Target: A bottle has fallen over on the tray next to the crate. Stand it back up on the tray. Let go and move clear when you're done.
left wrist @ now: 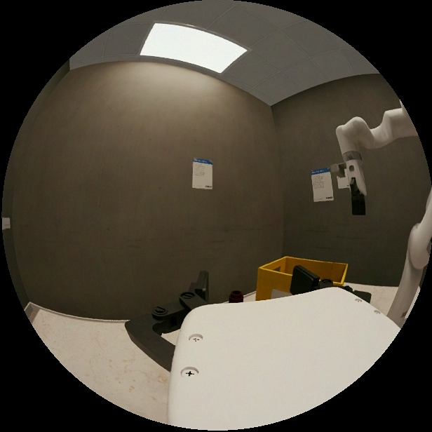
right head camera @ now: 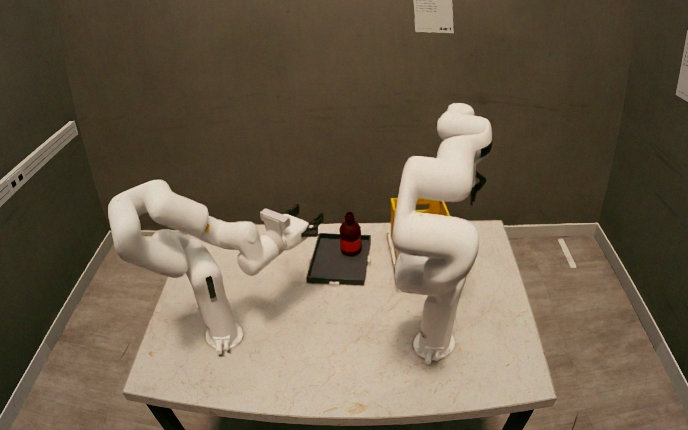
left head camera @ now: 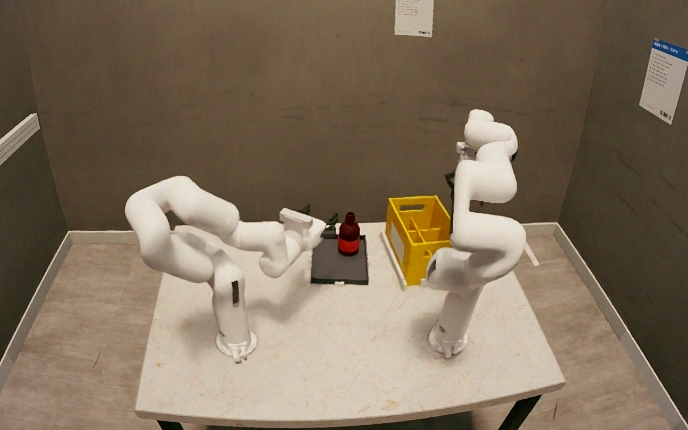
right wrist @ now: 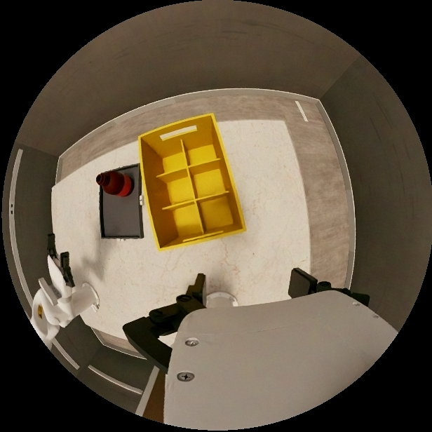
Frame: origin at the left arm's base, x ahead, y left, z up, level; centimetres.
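Seen in the pictures: left gripper, between the fingertips: (right head camera: pixel 310 212) (left head camera: pixel 322 212); left arm's base, origin of its link: (right head camera: pixel 224 336) (left head camera: pixel 236 342); right arm's base, origin of its link: (right head camera: pixel 434 344) (left head camera: pixel 448 339).
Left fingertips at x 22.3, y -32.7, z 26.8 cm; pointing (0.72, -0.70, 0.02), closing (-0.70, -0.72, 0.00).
Note:
Pixels of each thing's top centre, then the offset from my left fingertips to it. "pt": a spot on its surface instead. Level surfaces: height alone.
- dark red bottle, centre of its top: (right head camera: pixel 349 213) (left head camera: pixel 350 213) dx +12.7, dy -13.5, dz -10.8 cm
- black tray, centre of its top: (left head camera: pixel 339 255) (right head camera: pixel 339 255) dx +8.4, dy -9.0, dz -24.3 cm
- yellow crate, centre of its top: (right head camera: pixel 424 218) (left head camera: pixel 425 218) dx +2.0, dy -36.4, dz -9.3 cm
- white strip, a spot on its surface: (left head camera: pixel 393 261) pt dx +0.6, dy -25.8, dz -24.5 cm
- pale table, height of its surface: dz -26.8 cm
A dark red bottle (left head camera: pixel 349 235) (right head camera: pixel 350 236) (right wrist: pixel 118 184) with a bright red label stands upright on the black tray (left head camera: pixel 338 281) (right head camera: pixel 334 280) (right wrist: pixel 121 236); its top (left wrist: pixel 236 296) shows in the left wrist view. The yellow crate (left head camera: pixel 405 243) (left wrist: pixel 275 282) (right wrist: pixel 152 220) stands beside the tray. My left gripper (left head camera: pixel 319 215) (right head camera: pixel 306 218) (left wrist: pixel 252 283) (right wrist: pixel 56 242) is open and empty, apart from the bottle and above the table, left of it in the head camera views. My right gripper (right wrist: pixel 250 285) (left wrist: pixel 359 214) is open and empty, high up near the crate.
A white strip (left head camera: pixel 393 261) lies along the crate's left side. The white left arm (left head camera: pixel 177 228) (right head camera: pixel 152 228) and the white right arm (left head camera: pixel 487 228) (right head camera: pixel 441 228) stand on the pale table (left head camera: pixel 334 365) (right head camera: pixel 324 354). A wall rises behind the table.

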